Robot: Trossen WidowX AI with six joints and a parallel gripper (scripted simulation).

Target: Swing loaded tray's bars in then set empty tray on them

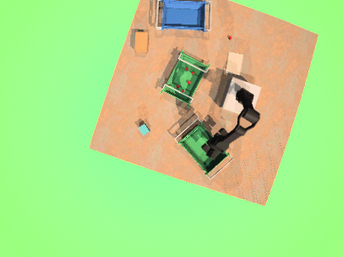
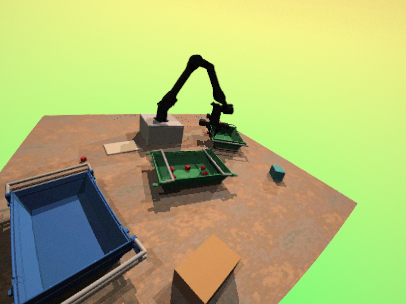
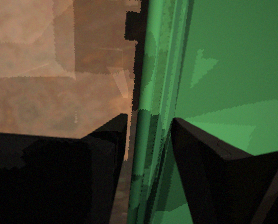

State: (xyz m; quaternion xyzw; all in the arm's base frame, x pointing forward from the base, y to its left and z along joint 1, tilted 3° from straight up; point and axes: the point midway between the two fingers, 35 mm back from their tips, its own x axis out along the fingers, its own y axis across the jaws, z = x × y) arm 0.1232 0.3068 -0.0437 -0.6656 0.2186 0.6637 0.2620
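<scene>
The green tray is 60 mm to the left of my gripper tip, 50 mm ahead of it and 30 mm above it. The rest, counted from my gripper tip: beige flat plate (530 mm to the right, 70 mm behind, 10 mm below); then teal cube (460 mm ahead, 10 mm above); then red block (710 mm to the right, 20 mm behind).
</scene>
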